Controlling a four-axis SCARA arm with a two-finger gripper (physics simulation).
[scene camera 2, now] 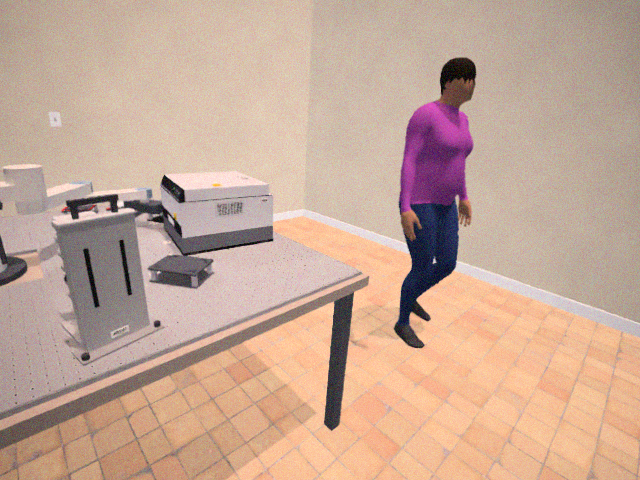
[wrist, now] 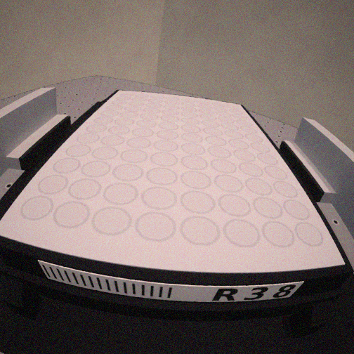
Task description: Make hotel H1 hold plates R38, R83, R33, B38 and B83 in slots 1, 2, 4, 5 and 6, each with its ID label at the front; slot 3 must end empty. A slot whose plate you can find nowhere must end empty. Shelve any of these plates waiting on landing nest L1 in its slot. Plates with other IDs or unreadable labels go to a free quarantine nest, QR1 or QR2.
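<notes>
Plate R38 (wrist: pixel 170 185) has a pale top with rings of wells and a dark rim; its front label reads R38 in the wrist view. My gripper (wrist: pixel 178 113) is open, with one finger on each side of the plate and nothing gripped. The dark support below the plate is in shadow. A grey tower (scene camera 2: pixel 105 279) with a black top handle stands at the left in the scene view, its slots facing away; its small label is unreadable. A low dark nest (scene camera 2: pixel 180 264) stands beside it, with no plate visible on top and no readable label.
A white and grey instrument (scene camera 2: pixel 219 214) stands behind the low nest on the perforated table (scene camera 2: pixel 289 276). White arm parts (scene camera 2: pixel 24 186) and a dark round base (scene camera 2: pixel 11 269) show at the left. A person (scene camera 2: pixel 436 155) in purple stands beyond the table's right edge.
</notes>
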